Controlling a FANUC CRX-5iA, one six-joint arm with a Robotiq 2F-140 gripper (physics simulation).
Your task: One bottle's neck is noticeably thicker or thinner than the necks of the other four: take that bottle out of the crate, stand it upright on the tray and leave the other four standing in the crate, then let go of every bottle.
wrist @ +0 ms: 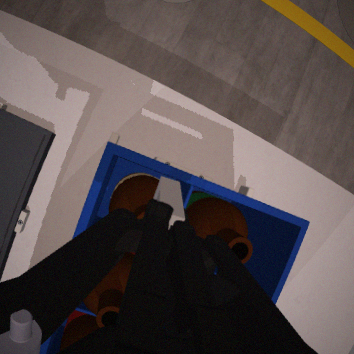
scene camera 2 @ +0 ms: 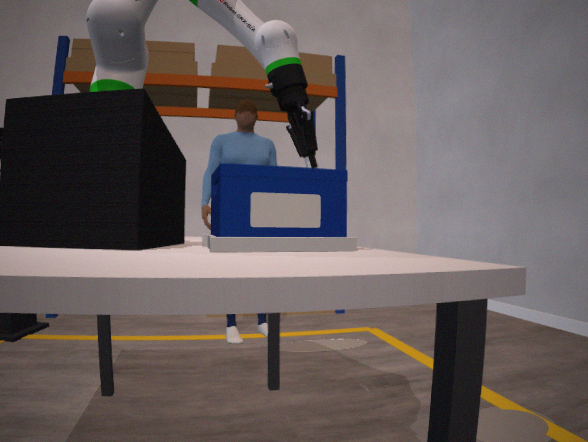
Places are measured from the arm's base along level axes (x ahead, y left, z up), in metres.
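Pixels of known places: gripper, between the fingertips: [wrist: 164, 193]; arm's base, origin of its link: [scene camera 2: 108, 125].
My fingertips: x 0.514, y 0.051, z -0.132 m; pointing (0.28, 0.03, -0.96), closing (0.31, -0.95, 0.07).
Observation:
For each thing: its top centre in the pictures, then the offset to it from my fingertips. "spot": a spot on its surface instead.
- blue crate, centre of its top: [wrist: 159, 337] [scene camera 2: 275, 172] 0.102 m back, 0.066 m right, 0.013 m up
- third bottle, centre of its top: [wrist: 110, 319] 0.114 m back, 0.026 m right, 0.001 m up
- low pale grey slab, a spot on its surface: [scene camera 2: 283, 244] spot: 0.083 m back, 0.169 m right, 0.147 m down
The blue crate [scene camera 2: 232, 200] [wrist: 260, 204] holds brown bottles. In the wrist view one bottle [wrist: 131, 196] is at the upper left, its mouth hidden by the fingers. Another bottle [wrist: 217, 217] is at the right, with its mouth showing. A third bottle [wrist: 110, 297] is at the lower left, and part of a fourth [wrist: 75, 339] shows below it. A fifth is not visible. My gripper [scene camera 2: 311, 164] [wrist: 164, 193] is shut and empty, tips at the crate's rim height in the scene view, between the two upper bottles in the wrist view. Which neck differs, I cannot tell.
A low pale grey slab [scene camera 2: 283, 244] shows at the crate's foot; whether it is the tray, I cannot tell. A large black block [scene camera 2: 75, 175] stands left on the table [scene camera 2: 300, 292]. A person [scene camera 2: 245, 150] and a shelf rack [scene camera 2: 340, 115] are behind.

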